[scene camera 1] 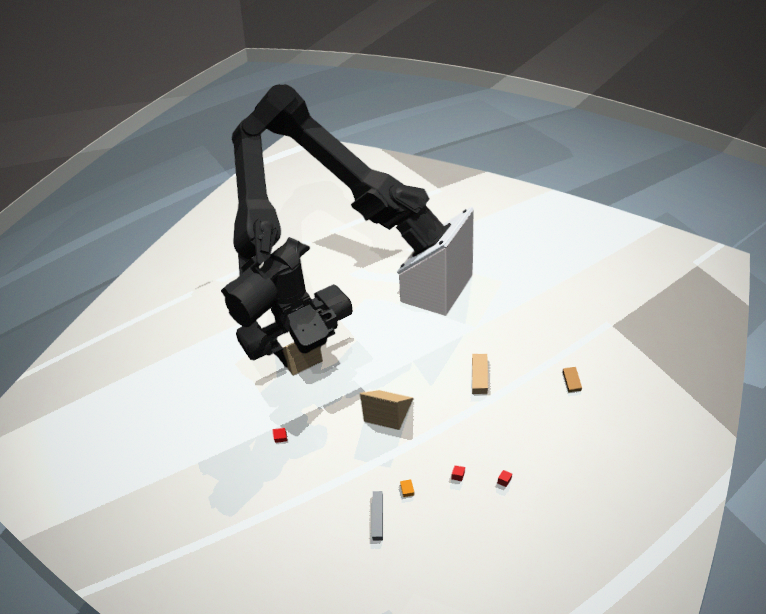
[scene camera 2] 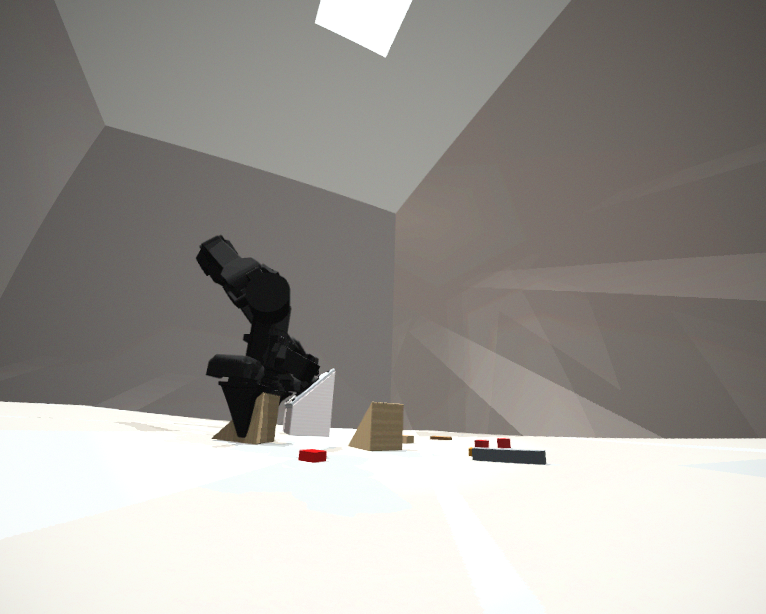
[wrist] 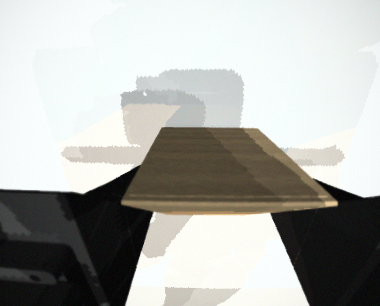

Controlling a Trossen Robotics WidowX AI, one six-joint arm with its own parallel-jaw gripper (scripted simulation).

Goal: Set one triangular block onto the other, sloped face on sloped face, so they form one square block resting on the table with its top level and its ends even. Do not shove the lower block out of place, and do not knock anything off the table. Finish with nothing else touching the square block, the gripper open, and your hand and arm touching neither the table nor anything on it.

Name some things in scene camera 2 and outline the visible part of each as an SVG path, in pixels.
My gripper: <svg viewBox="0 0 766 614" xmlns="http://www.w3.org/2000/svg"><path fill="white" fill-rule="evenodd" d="M269 327L253 327L250 334L244 334L243 341L248 343L246 356L216 354L208 361L206 375L217 377L218 379L229 377L228 382L218 382L225 395L237 436L241 438L246 438L255 407L255 400L261 393L280 396L280 405L282 401L293 394L293 392L289 391L300 392L301 381L307 381L310 384L313 377L319 374L319 358L310 353L301 356L292 351L293 343L286 340L287 333Z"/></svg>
A wooden triangular block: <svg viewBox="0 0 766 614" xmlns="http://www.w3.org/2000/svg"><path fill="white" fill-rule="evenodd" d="M280 396L263 392L255 400L255 407L246 438L237 436L236 428L231 420L211 439L255 445L273 442L276 434Z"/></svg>
